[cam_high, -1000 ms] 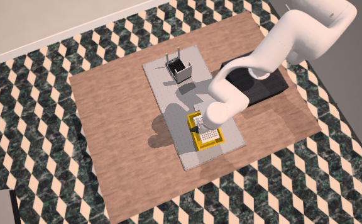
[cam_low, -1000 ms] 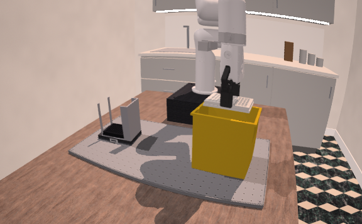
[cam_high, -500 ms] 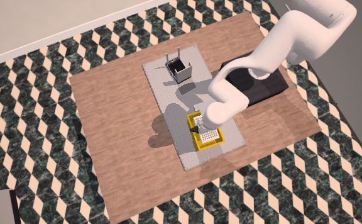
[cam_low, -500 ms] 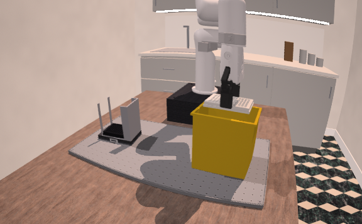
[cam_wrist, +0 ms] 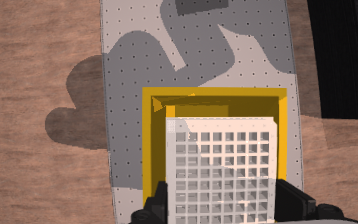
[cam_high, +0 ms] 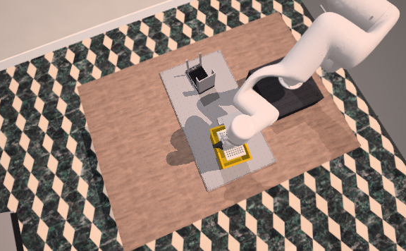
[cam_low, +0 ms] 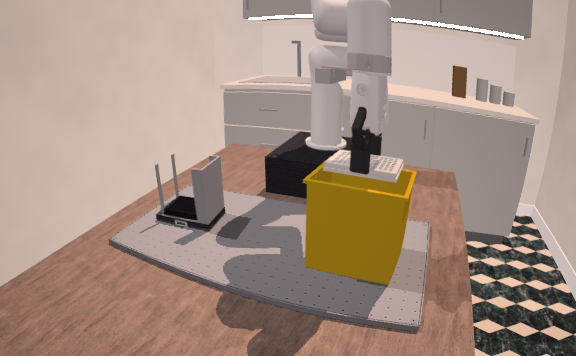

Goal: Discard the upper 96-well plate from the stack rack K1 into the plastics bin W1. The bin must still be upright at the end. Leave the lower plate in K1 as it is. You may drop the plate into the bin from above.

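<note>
The white 96-well plate is 1 cm below my hand. From my hand the other things lie so: yellow plastics bin (12 cm below); black plate (41 cm to the right, 18 cm below, 4 cm ahead); grey side wall (34 cm to the right, 13 cm below, 2 cm ahead).
</note>
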